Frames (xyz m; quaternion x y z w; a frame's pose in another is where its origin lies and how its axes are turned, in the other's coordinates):
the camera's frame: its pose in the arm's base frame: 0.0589 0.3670 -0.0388 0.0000 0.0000 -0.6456 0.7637
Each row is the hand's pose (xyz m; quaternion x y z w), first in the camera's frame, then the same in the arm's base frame.
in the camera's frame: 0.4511 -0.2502 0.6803 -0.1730 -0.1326 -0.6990 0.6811
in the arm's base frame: -0.1127 -0.1194 0.6415 -0.2177 0.0104 -0.9735 0.0689
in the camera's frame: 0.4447 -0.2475 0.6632 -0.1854 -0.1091 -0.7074 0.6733
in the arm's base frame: -0.1111 -0.1127 0.6244 -0.2120 0.0364 -0.9749 0.0575
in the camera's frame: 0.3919 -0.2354 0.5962 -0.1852 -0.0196 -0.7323 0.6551
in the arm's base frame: -0.1080 -0.0586 0.5574 -0.1541 0.1046 -0.9821 0.0275
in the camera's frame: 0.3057 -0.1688 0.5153 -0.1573 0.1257 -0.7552 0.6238
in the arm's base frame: -0.0567 0.0375 0.4765 0.0390 -0.1975 0.9795 0.0112
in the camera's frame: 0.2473 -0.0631 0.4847 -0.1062 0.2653 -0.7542 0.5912
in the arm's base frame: 0.0378 0.1126 0.4459 -0.0902 -0.2712 0.9576 0.0354
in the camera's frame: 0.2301 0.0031 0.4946 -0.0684 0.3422 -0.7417 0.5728
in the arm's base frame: 0.1003 0.1406 0.4558 -0.1687 -0.3055 0.9362 0.0414
